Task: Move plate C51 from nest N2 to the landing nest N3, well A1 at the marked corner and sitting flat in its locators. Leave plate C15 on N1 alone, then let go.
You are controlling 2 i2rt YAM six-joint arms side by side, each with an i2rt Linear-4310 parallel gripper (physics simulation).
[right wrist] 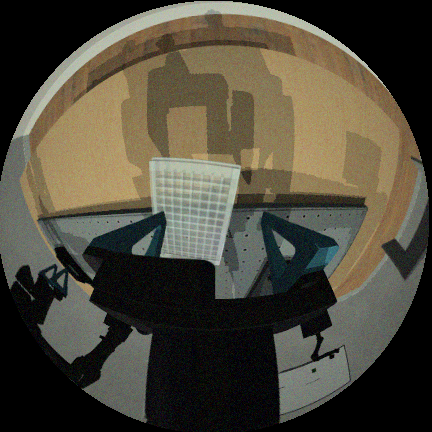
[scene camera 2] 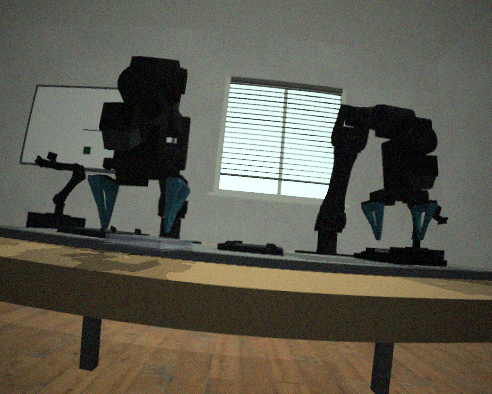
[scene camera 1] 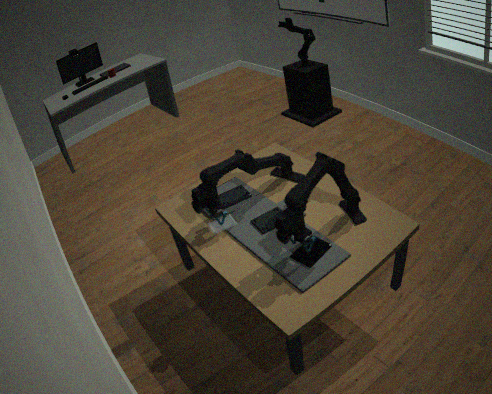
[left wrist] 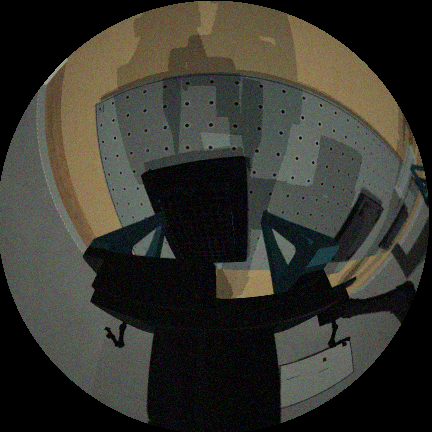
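Note:
A pale clear gridded plate [scene camera 1: 221,228] [scene camera 2: 145,242] [right wrist: 195,200] lies off the nests and extends past the board's near edge. My right gripper [scene camera 1: 218,220] [scene camera 2: 136,231] [right wrist: 213,216] is open, low over it; in the right wrist view one finger overlaps its left edge, the other stands off its right side. A black plate [scene camera 1: 312,255] [scene camera 2: 405,256] [left wrist: 200,200] is at the board's right end. My left gripper [scene camera 1: 302,246] [scene camera 2: 398,239] [left wrist: 213,216] is open above it. A middle nest [scene camera 1: 266,221] [scene camera 2: 250,247] [left wrist: 357,225] and a far-left nest [scene camera 1: 234,196] hold no plate. Labels and corner marks are unreadable.
The nests stand on a grey perforated board [scene camera 1: 332,267] [left wrist: 230,105] on the wooden table [scene camera 1: 280,315] [left wrist: 350,65]. The right arm's elbow and forearm arch over the board's far-left part. A desk [scene camera 1: 162,85] and a pedestal [scene camera 1: 307,92] with another arm stand behind.

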